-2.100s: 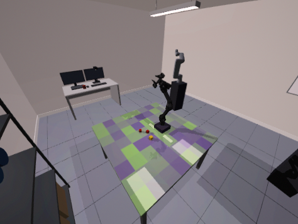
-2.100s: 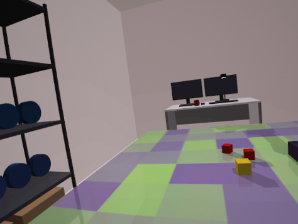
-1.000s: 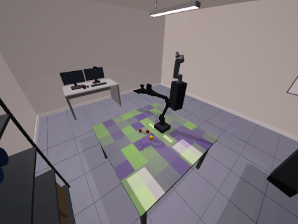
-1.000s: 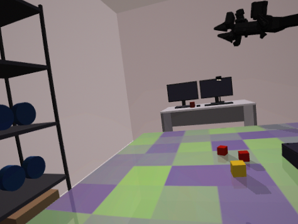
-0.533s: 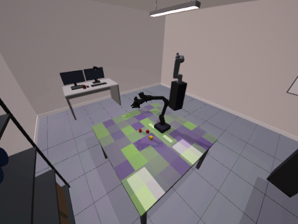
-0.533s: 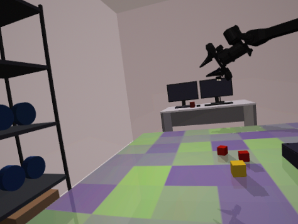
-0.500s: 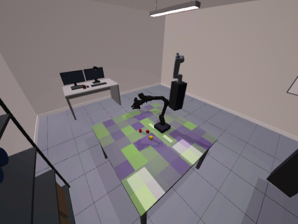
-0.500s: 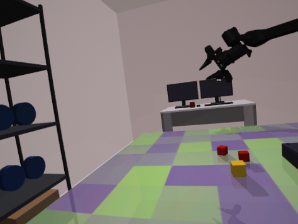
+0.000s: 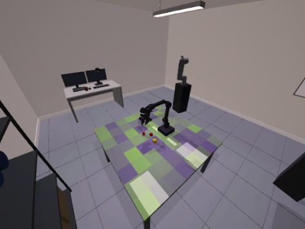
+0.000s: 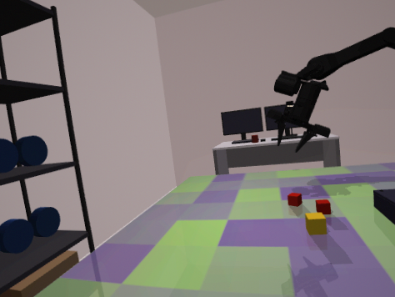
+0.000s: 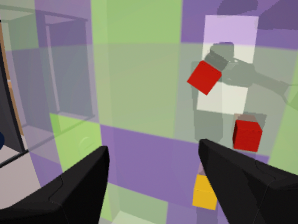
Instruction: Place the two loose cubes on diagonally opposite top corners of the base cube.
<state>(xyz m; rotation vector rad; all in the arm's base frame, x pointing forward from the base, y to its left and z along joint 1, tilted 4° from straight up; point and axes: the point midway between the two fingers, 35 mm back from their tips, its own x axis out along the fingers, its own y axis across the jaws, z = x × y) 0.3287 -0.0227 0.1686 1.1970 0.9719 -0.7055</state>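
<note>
My gripper tip is now 170 mm above the red cube, 90 mm past it and 40 mm to the right of it. The rest, counted from my gripper tip: yellow cube 170 mm to the left, 170 mm below, 80 mm behind.
</note>
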